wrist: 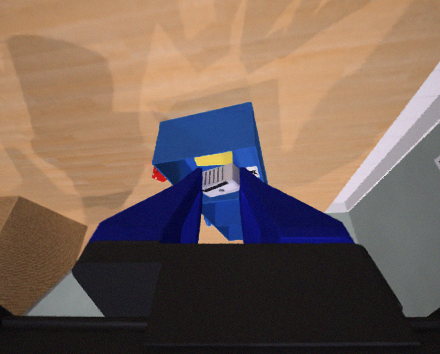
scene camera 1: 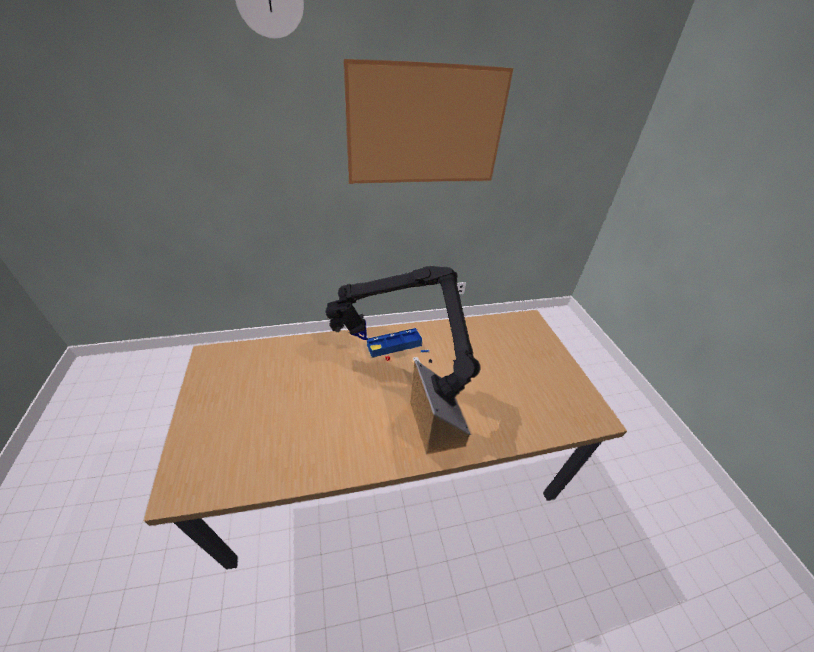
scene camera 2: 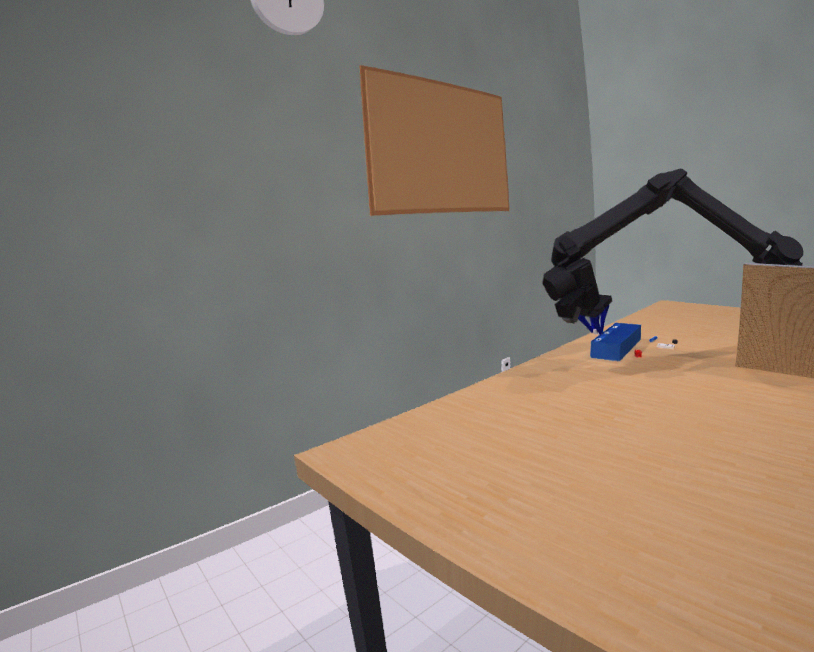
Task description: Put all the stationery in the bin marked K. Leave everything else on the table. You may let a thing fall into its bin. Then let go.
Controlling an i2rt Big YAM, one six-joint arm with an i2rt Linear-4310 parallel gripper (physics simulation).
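Frame: origin at the arm's base, x ahead, y left, z up, level; millimetres.
Where they show: gripper, fingertip midpoint: point(wrist: 220, 176) point(scene camera 1: 365, 337) point(scene camera 2: 597, 332); arm's base, link origin: point(scene camera 1: 441, 391) point(scene camera 2: 783, 299).
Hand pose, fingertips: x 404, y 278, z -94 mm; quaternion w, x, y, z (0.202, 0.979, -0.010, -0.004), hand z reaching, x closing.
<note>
Things, the pixels of their top centre, and the offset from my fingertips.
- small light-grey sharpener, top centre: point(wrist: 220, 190) dx +0, dy -2, dz +8 mm
- blue bin block, top centre: point(wrist: 236, 213) point(scene camera 2: 617, 332) point(scene camera 1: 394, 338) dx +16, dy -139, dz -29 mm
- flat yellow thing, top centre: point(wrist: 211, 150) point(scene camera 1: 375, 347) dx -10, dy -48, dz -58 mm
- white label, top centre: point(wrist: 251, 172) dx +26, dy -49, dz -33 mm
- small red thing, top centre: point(wrist: 161, 178) point(scene camera 2: 638, 350) point(scene camera 1: 387, 357) dx -73, dy -101, dz -59 mm
- small blue thing, top centre: point(scene camera 2: 653, 337) point(scene camera 1: 425, 350) dx -32, dy -283, dz -65 mm
My gripper point(scene camera 1: 365, 337) point(scene camera 2: 598, 332) point(wrist: 220, 176) is shut on a small light-grey sharpener point(wrist: 221, 182) with ridges and a black slot. It holds it above the near-left end of the blue bin block point(scene camera 1: 398, 345) point(scene camera 2: 614, 347) point(wrist: 207, 134), which has three compartments in a row. A flat yellow thing point(scene camera 1: 375, 347) point(wrist: 214, 159) lies in the left end compartment, below the sharpener in the wrist view. The white label point(wrist: 252, 172) there is partly hidden by a finger; its letter looks like a K. The other labels are too small to read.
A small red thing point(scene camera 1: 387, 357) point(scene camera 2: 638, 353) point(wrist: 158, 175) lies beside the block. A small blue thing point(scene camera 1: 424, 351) point(scene camera 2: 652, 338), a white one point(scene camera 1: 415, 359) point(scene camera 2: 665, 346) and a black one point(scene camera 1: 430, 360) point(scene camera 2: 674, 341) lie nearby. The arm's wooden pedestal point(scene camera 1: 447, 438) point(scene camera 2: 774, 319) point(wrist: 40, 245) stands close by.
</note>
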